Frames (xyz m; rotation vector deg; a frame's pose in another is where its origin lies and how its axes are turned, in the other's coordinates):
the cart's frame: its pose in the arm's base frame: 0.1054 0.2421 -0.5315 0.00 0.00 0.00
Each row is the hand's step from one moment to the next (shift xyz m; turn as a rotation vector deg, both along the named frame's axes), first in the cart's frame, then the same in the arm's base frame.
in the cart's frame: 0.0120 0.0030 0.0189 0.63 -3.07 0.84
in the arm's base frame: 0.0120 0.0030 0.0189 0.63 -3.07 0.84
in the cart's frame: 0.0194 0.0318 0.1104 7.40 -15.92 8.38
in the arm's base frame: 0.0194 0.0318 0.1104 7.40 -15.92 8.38
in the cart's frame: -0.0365 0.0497 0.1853 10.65 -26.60 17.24
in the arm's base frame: -0.0365 0.0497 0.1853 10.65 -26.60 17.24
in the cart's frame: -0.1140 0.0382 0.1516 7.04 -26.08 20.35
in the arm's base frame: -0.1140 0.0382 0.1516 7.04 -26.08 20.35
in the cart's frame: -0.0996 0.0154 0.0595 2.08 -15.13 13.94
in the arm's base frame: -0.0996 0.0154 0.0595 2.08 -15.13 13.94
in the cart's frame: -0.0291 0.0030 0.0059 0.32 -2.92 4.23
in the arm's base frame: -0.0291 0.0030 0.0059 0.32 -2.92 4.23
